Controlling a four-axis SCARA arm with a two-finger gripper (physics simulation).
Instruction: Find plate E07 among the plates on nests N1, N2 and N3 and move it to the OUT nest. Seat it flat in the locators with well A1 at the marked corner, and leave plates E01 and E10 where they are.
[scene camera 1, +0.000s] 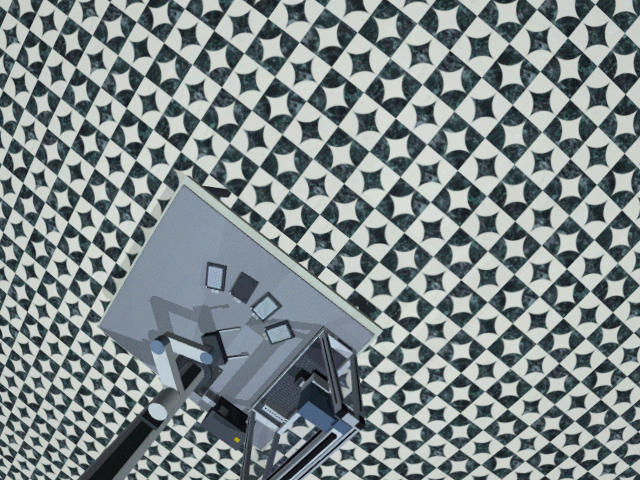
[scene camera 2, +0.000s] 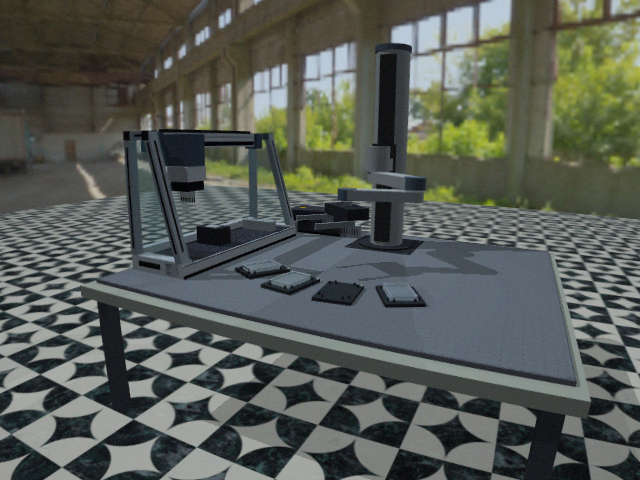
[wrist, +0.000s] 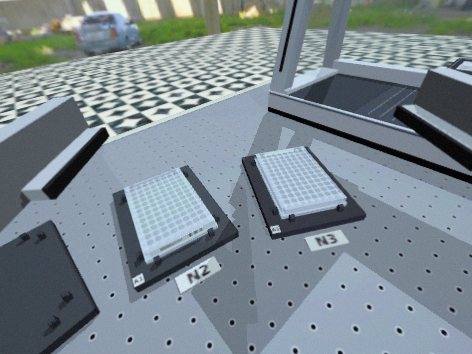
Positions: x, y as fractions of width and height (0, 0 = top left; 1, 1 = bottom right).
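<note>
Nothing is carried by my gripper (wrist: 0.53, 0.30). A black nest (scene camera 2: 0.52, 0.61), (wrist: 0.11, 0.85) is also visible.
</note>
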